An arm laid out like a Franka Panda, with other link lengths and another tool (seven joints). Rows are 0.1 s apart.
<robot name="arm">
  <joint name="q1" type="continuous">
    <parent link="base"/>
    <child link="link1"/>
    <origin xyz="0 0 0.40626"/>
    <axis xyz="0 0 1"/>
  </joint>
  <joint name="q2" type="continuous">
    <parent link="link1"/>
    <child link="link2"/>
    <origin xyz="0 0 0" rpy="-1.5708 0 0"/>
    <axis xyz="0 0 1"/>
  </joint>
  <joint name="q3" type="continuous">
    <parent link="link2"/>
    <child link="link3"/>
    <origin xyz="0 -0.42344 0" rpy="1.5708 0 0"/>
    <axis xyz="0 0 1"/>
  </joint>
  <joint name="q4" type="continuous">
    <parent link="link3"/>
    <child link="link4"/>
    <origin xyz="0.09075 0 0" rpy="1.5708 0 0"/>
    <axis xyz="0 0 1"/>
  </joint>
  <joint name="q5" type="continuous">
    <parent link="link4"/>
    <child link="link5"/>
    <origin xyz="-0.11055 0.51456 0" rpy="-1.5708 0 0"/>
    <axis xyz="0 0 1"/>
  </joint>
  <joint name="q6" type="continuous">
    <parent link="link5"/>
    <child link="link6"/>
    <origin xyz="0 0 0" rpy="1.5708 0 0"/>
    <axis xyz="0 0 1"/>
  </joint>
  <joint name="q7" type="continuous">
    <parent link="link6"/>
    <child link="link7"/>
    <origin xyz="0.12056 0 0" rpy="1.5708 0 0"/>
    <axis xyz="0 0 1"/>
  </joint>
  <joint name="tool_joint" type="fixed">
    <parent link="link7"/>
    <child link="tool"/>
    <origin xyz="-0.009 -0.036 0.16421" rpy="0 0.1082 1.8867"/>
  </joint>
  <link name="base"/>
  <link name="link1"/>
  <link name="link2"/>
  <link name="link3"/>
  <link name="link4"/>
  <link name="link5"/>
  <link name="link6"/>
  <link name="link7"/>
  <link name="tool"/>
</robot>
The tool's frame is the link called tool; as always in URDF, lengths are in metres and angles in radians. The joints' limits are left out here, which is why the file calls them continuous.
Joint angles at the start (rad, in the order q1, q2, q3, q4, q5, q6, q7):
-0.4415, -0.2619, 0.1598, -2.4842, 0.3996, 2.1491, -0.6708
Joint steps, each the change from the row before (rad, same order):
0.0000, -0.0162, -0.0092, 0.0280, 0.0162, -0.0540, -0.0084
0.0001, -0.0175, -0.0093, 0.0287, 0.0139, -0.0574, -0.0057
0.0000, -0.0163, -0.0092, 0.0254, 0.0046, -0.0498, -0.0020
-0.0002, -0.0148, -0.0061, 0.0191, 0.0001, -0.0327, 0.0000
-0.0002, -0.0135, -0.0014, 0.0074, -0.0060, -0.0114, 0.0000
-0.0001, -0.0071, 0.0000, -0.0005, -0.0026, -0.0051, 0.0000
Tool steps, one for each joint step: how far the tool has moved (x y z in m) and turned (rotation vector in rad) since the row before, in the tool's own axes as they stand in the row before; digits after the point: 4 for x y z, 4 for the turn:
-0.0040, -0.0015, -0.0213, -0.0008, -0.0262, -0.0059
-0.0053, -0.0001, -0.0223, -0.0026, -0.0254, -0.0071
-0.0042, 0.0010, -0.0204, -0.0026, -0.0157, -0.0074
-0.0036, 0.0011, -0.0168, 0.0035, -0.0060, -0.0067
-0.0025, 0.0016, -0.0102, 0.0076, 0.0061, -0.0075
-0.0012, 0.0020, -0.0028, 0.0006, 0.0025, -0.0030

